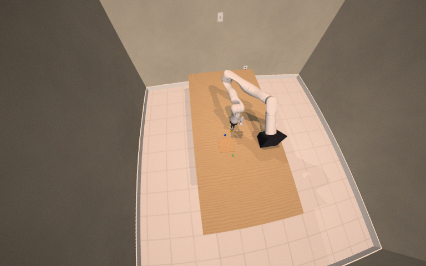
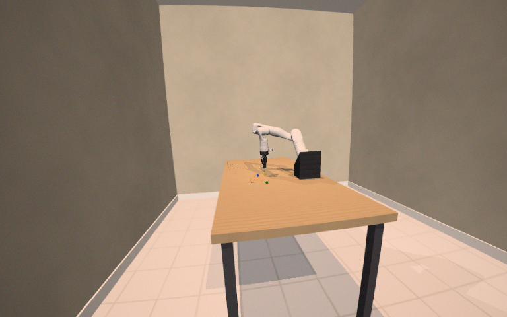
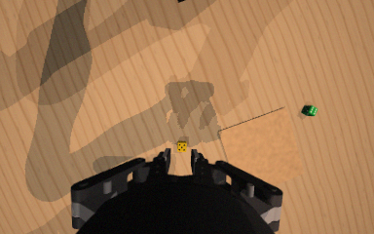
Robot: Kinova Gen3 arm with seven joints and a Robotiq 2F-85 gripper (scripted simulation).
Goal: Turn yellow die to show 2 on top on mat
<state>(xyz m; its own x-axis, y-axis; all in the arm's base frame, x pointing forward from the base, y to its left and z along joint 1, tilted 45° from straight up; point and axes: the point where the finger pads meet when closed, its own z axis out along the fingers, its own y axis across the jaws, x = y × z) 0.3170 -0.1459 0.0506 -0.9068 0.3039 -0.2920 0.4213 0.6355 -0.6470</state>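
The yellow die is 70 mm below my hand. The rest, counted from my hand: green die (30 mm ahead, 250 mm to the left, 70 mm below); then blue die (70 mm ahead, 40 mm to the left, 70 mm below); then tan mat (80 mm ahead, 140 mm to the left, 80 mm below).
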